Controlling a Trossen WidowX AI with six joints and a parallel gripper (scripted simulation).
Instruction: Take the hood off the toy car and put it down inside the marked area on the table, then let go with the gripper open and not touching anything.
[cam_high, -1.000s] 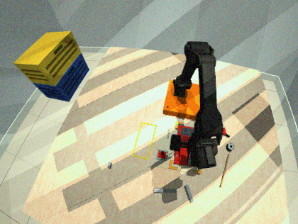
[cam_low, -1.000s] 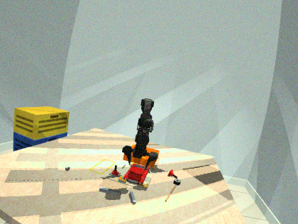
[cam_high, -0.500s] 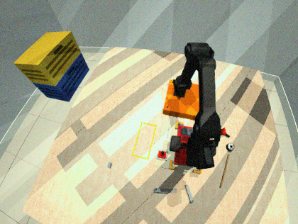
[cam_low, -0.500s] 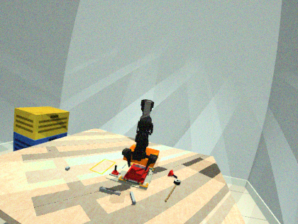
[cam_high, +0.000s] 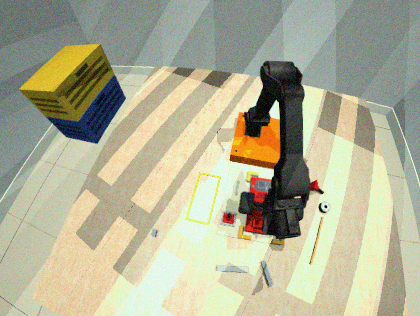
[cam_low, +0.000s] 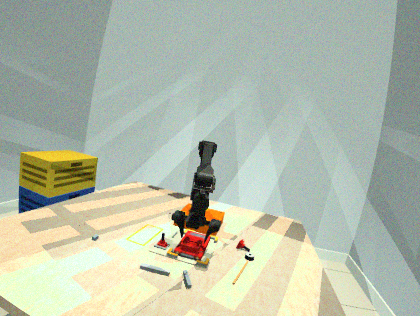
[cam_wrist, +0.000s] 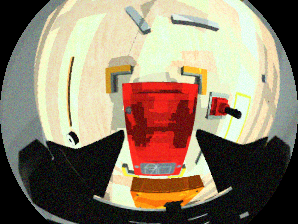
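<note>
The hood lies 1 cm below my gripper tip. Round my gripper tip: wheel (23 cm to the left, 8 cm behind, 4 cm below); then thin stick (21 cm to the left, 5 cm below, 4 cm ahead).
</note>
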